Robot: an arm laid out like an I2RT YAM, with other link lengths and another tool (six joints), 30 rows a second.
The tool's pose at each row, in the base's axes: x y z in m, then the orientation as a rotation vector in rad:
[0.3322 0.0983 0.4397 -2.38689 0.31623 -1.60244]
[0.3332 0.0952 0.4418 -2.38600 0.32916 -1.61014]
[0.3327 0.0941 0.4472 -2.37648 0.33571 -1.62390]
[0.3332 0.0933 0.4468 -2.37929 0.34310 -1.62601]
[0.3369 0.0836 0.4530 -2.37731 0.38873 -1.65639]
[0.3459 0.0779 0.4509 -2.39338 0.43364 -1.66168]
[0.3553 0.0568 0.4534 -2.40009 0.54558 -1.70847]
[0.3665 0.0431 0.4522 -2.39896 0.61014 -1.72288]
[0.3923 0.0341 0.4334 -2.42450 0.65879 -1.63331]
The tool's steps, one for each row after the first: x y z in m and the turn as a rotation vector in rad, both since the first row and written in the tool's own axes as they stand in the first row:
[0.0032 0.0022 -0.0001 -0.00798 0.00626 0.00414]
[0.0081 0.0015 -0.0026 -0.00907 0.01818 0.00704]
[0.0081 0.0024 -0.0021 -0.01522 0.01935 0.00858]
[0.0180 0.0094 -0.0017 -0.04587 0.04288 0.02071]
[0.0213 0.0151 0.0069 -0.08030 0.04561 0.03237]
[0.0336 0.0339 0.0129 -0.15623 0.08250 0.06261]
[0.0410 0.0468 0.0226 -0.19330 0.09769 0.08588]
[0.0370 0.0603 0.0526 -0.20576 0.04199 0.12875]

